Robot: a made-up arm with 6 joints. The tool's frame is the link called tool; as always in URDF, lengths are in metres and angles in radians. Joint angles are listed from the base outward.
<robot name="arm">
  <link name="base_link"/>
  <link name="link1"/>
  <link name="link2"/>
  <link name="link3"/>
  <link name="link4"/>
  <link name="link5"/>
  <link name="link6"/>
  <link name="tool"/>
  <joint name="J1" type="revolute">
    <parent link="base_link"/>
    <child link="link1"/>
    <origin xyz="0 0 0.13" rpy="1.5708 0 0"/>
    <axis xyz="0 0 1"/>
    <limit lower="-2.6" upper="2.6"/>
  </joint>
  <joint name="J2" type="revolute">
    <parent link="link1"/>
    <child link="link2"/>
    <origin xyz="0.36 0.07 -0.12" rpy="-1.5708 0 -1.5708"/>
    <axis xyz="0 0 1"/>
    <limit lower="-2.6" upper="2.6"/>
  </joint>
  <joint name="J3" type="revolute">
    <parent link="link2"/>
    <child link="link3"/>
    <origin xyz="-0.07 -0.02 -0.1" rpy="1.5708 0 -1.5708"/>
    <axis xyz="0 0 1"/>
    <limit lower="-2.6" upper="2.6"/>
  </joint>
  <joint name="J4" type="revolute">
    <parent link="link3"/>
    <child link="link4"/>
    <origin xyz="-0.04 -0.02 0.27" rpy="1.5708 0 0"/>
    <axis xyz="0 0 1"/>
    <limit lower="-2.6" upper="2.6"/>
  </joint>
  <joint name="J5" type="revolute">
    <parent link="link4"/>
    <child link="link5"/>
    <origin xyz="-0.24 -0.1 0.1" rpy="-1.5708 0 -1.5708"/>
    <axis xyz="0 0 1"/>
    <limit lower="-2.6" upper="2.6"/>
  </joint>
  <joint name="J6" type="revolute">
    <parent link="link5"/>
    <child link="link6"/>
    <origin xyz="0.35 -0.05 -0.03" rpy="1.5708 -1.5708 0"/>
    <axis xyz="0 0 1"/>
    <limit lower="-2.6" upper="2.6"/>
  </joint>
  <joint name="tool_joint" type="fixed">
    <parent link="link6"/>
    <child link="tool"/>
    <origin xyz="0.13 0.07 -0.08" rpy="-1.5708 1.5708 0"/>
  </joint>
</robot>
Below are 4 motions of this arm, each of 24 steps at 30 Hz.
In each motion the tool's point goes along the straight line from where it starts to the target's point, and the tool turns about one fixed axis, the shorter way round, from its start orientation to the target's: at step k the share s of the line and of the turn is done. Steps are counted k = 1, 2, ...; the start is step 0. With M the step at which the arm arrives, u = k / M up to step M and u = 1 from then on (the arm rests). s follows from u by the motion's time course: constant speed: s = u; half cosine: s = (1 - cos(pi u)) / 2; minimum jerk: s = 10 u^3 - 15 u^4 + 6 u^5.
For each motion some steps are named. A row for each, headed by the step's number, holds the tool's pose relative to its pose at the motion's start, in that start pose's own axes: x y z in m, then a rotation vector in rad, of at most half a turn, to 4 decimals.
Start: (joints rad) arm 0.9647 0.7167 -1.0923 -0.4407 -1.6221 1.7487
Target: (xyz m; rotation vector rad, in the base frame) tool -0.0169 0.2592 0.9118 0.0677 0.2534 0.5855
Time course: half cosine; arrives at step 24
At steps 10, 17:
10: 0.0725 -0.0729 -0.0127 0.1448 0.0833 -0.1018
17: 0.1575 -0.1583 -0.0276 0.3142 0.1807 -0.2210

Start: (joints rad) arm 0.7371 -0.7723 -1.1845 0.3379 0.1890 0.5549
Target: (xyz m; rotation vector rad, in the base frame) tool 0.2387 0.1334 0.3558 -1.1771 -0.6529 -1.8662
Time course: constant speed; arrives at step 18
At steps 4, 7, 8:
4: 0.0003 -0.0014 -0.0077 -0.0146 -0.0274 -0.0256
7: 0.0006 -0.0024 -0.0134 -0.0255 -0.0480 -0.0447
8: 0.0007 -0.0027 -0.0153 -0.0291 -0.0548 -0.0511

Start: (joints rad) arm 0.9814 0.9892 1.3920 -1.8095 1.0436 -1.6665
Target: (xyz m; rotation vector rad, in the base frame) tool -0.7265 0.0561 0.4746 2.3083 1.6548 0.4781
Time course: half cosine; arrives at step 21
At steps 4, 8, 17, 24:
4: -0.0012 -0.0189 0.0199 -0.0484 -0.0808 -0.0335
8: -0.0044 -0.0691 0.0727 -0.1767 -0.2952 -0.1222
17: -0.0125 -0.1989 0.2091 -0.5086 -0.8494 -0.3516
24: -0.0137 -0.2178 0.2290 -0.5569 -0.9303 -0.3851

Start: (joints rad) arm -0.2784 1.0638 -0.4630 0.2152 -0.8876 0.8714
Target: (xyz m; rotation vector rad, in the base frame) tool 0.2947 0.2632 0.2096 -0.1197 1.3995 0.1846
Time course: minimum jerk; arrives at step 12
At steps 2, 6, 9, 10, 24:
2: 0.0080 -0.0026 0.0002 -0.0035 0.0068 -0.0139
6: 0.1122 -0.0365 0.0026 -0.0489 0.0953 -0.1956
9: 0.2012 -0.0654 0.0047 -0.0876 0.1709 -0.3508
10: 0.2164 -0.0703 0.0051 -0.0942 0.1839 -0.3774
24: 0.2244 -0.0729 0.0053 -0.0977 0.1907 -0.3913

